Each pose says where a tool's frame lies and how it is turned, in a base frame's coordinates. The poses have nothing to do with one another.
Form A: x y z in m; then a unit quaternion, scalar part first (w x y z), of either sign.
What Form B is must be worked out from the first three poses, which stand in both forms.
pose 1, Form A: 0.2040 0.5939 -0.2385 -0.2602 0.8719 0.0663 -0.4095
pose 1, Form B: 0.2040 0.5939 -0.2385 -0.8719 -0.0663 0.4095 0.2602
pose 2, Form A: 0.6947 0.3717 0.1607 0.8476 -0.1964 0.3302 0.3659
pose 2, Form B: 0.6947 0.3717 0.1607 -0.1964 0.3302 0.3659 0.8476
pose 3, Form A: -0.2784 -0.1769 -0.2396 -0.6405 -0.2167 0.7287 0.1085
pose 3, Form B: -0.2784 -0.1769 -0.2396 0.2167 -0.7287 -0.1085 0.6405
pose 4, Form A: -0.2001 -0.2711 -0.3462 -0.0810 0.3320 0.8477 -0.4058
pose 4, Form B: -0.2001 -0.2711 -0.3462 -0.3320 -0.8477 0.4058 0.0810
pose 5, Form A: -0.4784 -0.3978 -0.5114 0.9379 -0.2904 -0.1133 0.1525
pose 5, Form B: -0.4784 -0.3978 -0.5114 -0.2904 -0.1133 0.1525 0.9379
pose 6, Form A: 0.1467 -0.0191 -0.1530 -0.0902 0.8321 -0.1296 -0.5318
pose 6, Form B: 0.1467 -0.0191 -0.1530 -0.8321 0.1296 0.5318 0.0902
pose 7, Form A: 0.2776 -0.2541 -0.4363 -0.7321 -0.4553 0.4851 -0.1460
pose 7, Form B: 0.2776 -0.2541 -0.4363 0.4553 -0.4851 0.1460 0.7321
